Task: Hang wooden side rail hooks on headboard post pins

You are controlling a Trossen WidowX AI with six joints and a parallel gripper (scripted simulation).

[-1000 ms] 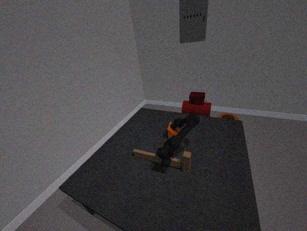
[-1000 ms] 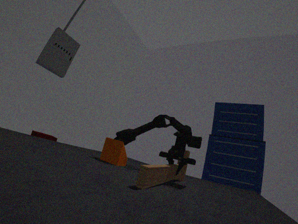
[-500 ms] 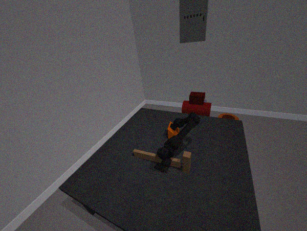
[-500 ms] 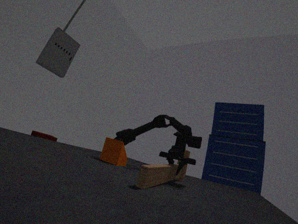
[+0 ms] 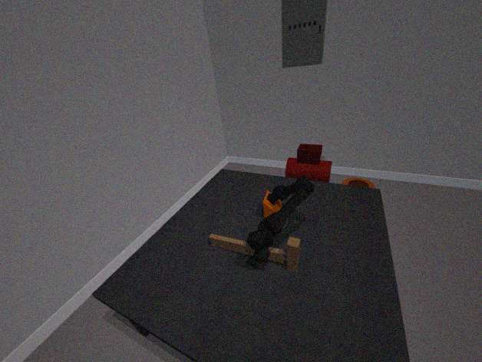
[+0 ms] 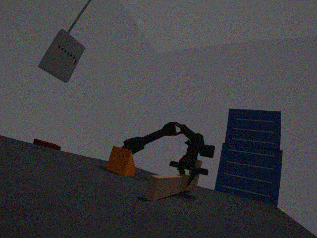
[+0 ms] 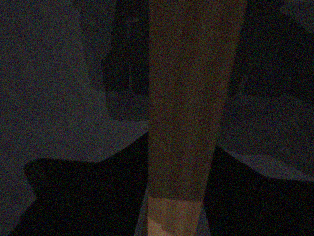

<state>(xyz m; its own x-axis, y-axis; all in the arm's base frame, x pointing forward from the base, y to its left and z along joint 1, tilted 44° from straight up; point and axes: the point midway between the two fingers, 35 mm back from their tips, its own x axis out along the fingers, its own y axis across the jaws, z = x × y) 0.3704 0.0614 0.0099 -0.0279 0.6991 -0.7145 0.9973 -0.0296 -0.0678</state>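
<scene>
Right now the headboard post is 10 mm ahead of my gripper tip, 130 mm to the left of it and 40 mm above it.
</scene>
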